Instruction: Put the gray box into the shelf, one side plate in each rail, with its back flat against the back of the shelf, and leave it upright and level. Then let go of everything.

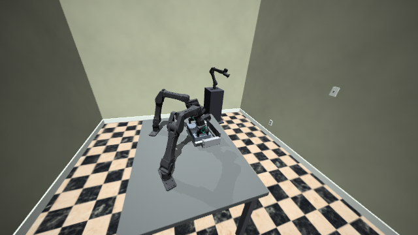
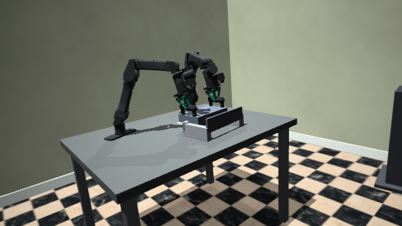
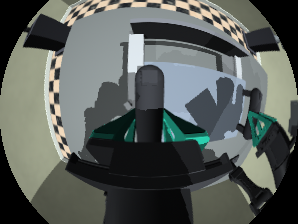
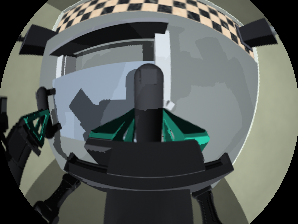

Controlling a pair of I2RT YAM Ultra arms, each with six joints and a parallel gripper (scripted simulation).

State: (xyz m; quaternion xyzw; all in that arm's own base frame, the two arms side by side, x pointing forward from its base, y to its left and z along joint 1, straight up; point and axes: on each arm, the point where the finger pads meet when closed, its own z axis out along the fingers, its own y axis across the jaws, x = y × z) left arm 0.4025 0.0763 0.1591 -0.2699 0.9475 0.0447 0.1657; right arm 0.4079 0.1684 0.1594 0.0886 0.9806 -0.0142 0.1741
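The gray box is 12 cm to the right of my left hand and 5 cm below it. Round my left hand: dark back plate (16 cm ahead, 13 cm to the right, 8 cm below).
My right gripper is now 12 cm to the right of the gray box and 5 cm above it. The rest, counted from my right hand: dark back plate (17 cm ahead, 12 cm to the left, 8 cm below).
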